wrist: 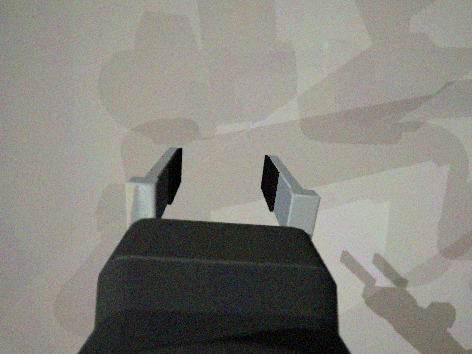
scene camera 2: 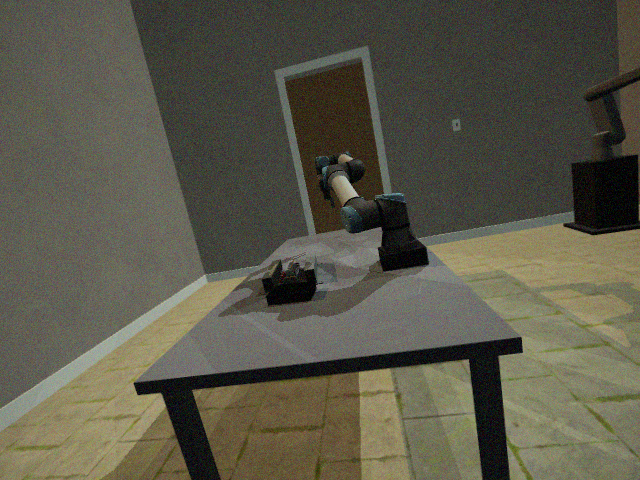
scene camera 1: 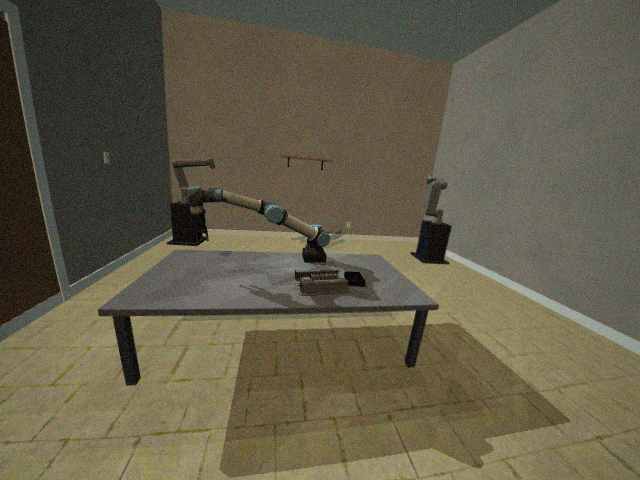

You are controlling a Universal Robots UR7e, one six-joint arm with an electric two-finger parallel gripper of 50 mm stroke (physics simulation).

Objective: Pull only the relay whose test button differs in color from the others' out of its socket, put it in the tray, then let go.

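Where they show: gripper, between the fingertips: [wrist: 222,168] [scene camera 2: 333,207] [scene camera 1: 202,241]; arm's base, origin of its link: [scene camera 2: 399,246] [scene camera 1: 313,251].
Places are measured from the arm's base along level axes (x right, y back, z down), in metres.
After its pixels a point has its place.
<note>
The relays [scene camera 1: 324,276] [scene camera 2: 293,269] stand in a row between two long raised walls on the table [scene camera 1: 170,289] {x 0.843, y -0.642, z 0.064 m} [scene camera 2: 361,330] {x -0.565, y -0.136, z 0.064 m}. They are too small and dark to tell their test buttons' colors apart. The black tray [scene camera 1: 355,279] {x -0.284, y -0.395, z 0.061 m} [scene camera 2: 291,295] {x -0.323, y -0.398, z 0.037 m} lies at the right end of the row in the first scene view, and at the near end in the second. My gripper [wrist: 222,168] {x 0.751, y -0.382, z -0.152 m} is open and empty, pointing down high above the table, far to the left of the relays in the first scene view. Relays and tray do not show in the wrist view.
The front wall [scene camera 1: 324,286] {x -0.041, y -0.591, z 0.027 m} of the relay assembly partly hides the row. My arm's base [scene camera 1: 313,254] {x 0.003, y -0.077, z 0.001 m} [scene camera 2: 403,254] {x -0.096, y 0.008, z 0.009 m} stands behind the relays. Other robots on black pedestals [scene camera 1: 187,224] [scene camera 1: 434,242] [scene camera 2: 604,193] stand beyond the table. Arm shadows cross the table top.
</note>
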